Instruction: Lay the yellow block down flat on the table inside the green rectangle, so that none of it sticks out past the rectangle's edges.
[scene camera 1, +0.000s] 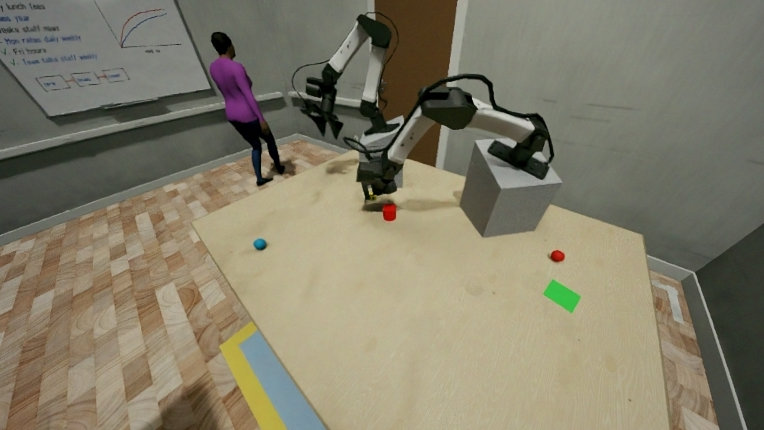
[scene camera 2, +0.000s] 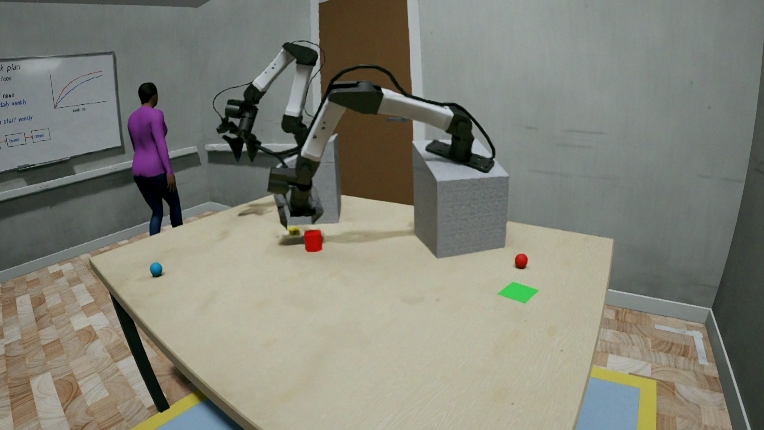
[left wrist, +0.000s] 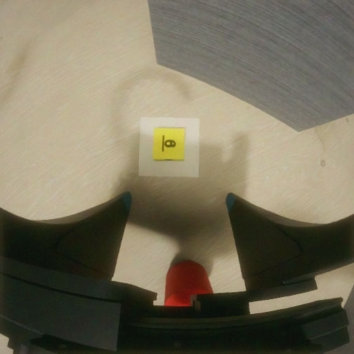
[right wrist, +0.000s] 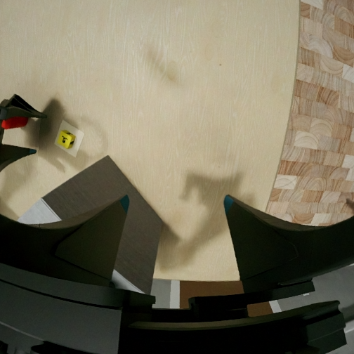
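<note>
The yellow block, a small cube with a black mark on top, rests on a white square on the table. My left gripper is open, low over the table; in the left wrist view the block lies beyond its fingertips, not between them. The green rectangle lies flat at the right of both scene views, with no block on it. My right gripper is open and empty, high above the table's far left part.
A red cylinder stands close by the left gripper. A red ball lies behind the green rectangle. A blue ball lies at the left. Grey pedestals carry the arms.
</note>
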